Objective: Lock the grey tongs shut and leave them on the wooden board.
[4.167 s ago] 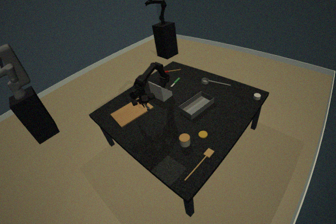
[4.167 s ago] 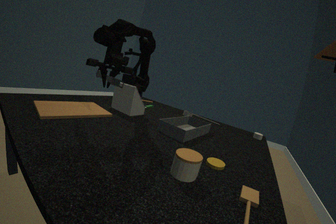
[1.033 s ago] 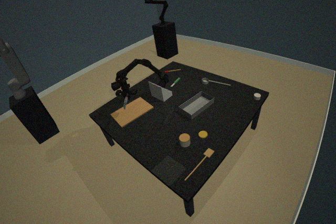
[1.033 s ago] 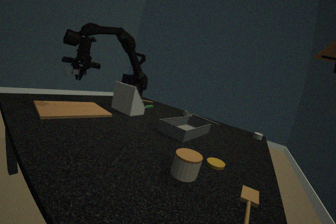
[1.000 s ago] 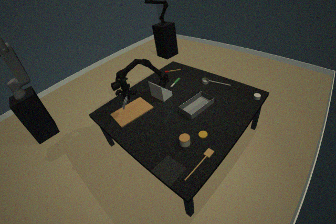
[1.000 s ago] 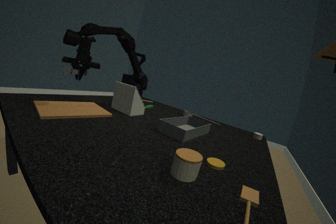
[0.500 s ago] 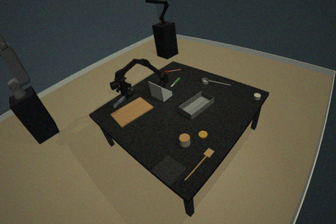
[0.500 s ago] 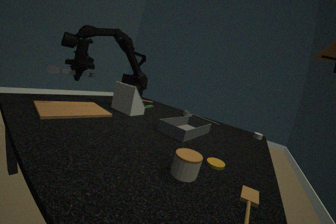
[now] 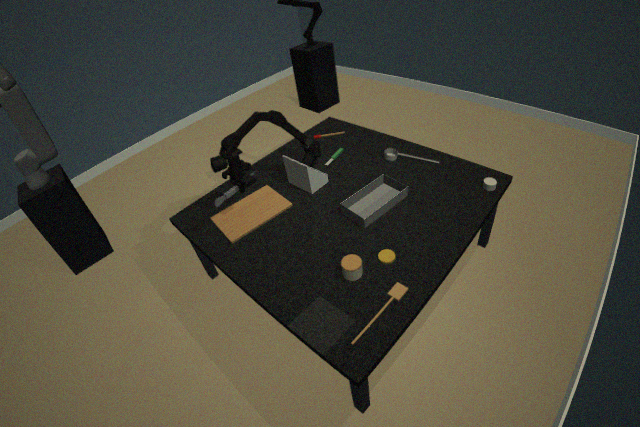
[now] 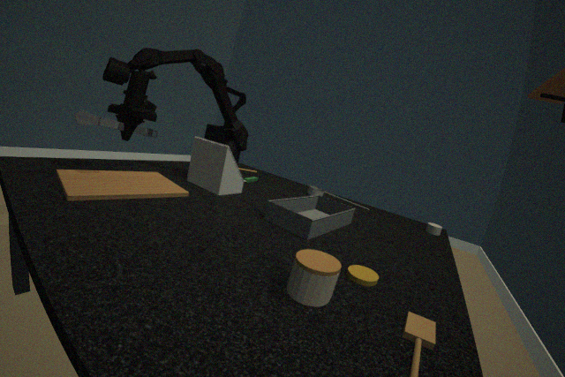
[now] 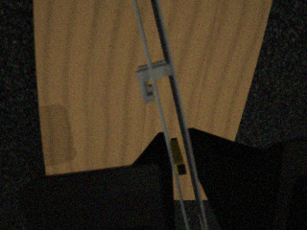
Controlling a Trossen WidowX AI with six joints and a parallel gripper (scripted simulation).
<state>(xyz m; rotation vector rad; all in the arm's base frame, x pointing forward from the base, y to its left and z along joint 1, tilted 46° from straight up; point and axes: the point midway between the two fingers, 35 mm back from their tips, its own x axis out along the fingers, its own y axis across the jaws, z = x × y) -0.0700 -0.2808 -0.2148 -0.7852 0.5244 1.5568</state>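
My gripper tip is now 130 mm above the wooden board and 10 mm to the right of it. Also, from my gripper tip: yellow disc (690 mm ahead, 210 mm to the left, 130 mm below); then roasting tin (440 mm to the left, 440 mm ahead, 110 mm below).
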